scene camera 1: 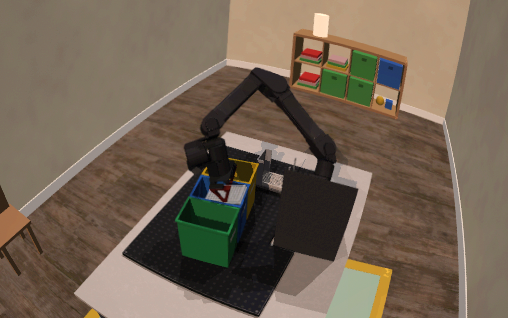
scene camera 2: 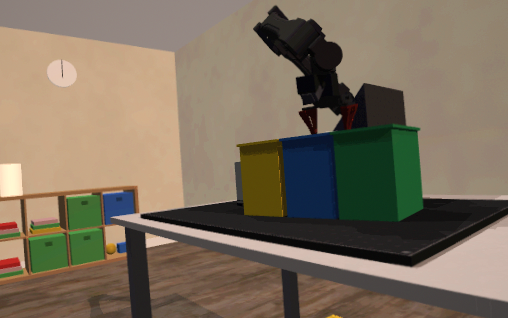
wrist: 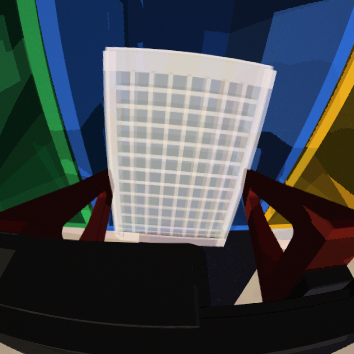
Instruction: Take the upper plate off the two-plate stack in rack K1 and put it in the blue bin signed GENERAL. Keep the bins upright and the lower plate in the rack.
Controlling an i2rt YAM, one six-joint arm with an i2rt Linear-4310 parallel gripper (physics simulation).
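Pixels of known places: gripper, fingertip midpoint: (scene camera 1: 227,193) (wrist: 176,176); arm's base at its link origin: (scene camera 1: 320,185) (scene camera 2: 360,119).
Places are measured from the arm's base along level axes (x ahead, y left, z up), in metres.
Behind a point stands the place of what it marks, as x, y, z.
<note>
My gripper (scene camera 1: 228,191) {0.285, 0.101, -0.070} (scene camera 2: 331,131) {0.285, 0.101, -0.070} (wrist: 176,176) {0.285, 0.101, -0.070} points down at the mouth of the blue bin (scene camera 1: 243,220) {0.232, 0.075, -0.193} (scene camera 2: 308,180) {0.397, 0.119, -0.165} (wrist: 310,45) {0.378, 0.055, -0.087}, its red fingers shut on the long sides of a clear-white gridded plate (scene camera 1: 239,194) {0.239, 0.104, -0.053} (wrist: 175,150) {0.300, 0.106, -0.076}. The plate is roughly level, between the bin's side walls at about rim height. In scene camera 2 it is hidden behind the rims. The blue bin stands upright; no GENERAL sign is readable. Another white gridded plate (scene camera 1: 273,181) {0.232, -0.220, -0.213} lies low by a grey upright rack part (scene camera 1: 265,159) {0.297, -0.278, -0.159}, beyond the yellow bin; no K1 label is readable.
A green bin (scene camera 1: 205,245) {0.272, 0.287, -0.154} (scene camera 2: 365,175) {0.374, 0.248, -0.159} (wrist: 30,65) {0.340, 0.180, -0.067} and a yellow bin (scene camera 1: 246,170) {0.303, -0.095, -0.103} (scene camera 2: 261,180) {0.421, -0.010, -0.161} (wrist: 340,200) {0.266, -0.095, -0.092} stand upright on either side, close against the blue bin. A tall dark panel (scene camera 1: 315,215) {-0.021, 0.085, -0.059} (scene camera 2: 385,107) {-0.006, 0.086, 0.024} stands near the arm's base. The bins stand on a black mat (scene camera 1: 200,280) {0.250, 0.377, -0.246} (scene camera 2: 360,245) {0.550, 0.349, -0.247}.
</note>
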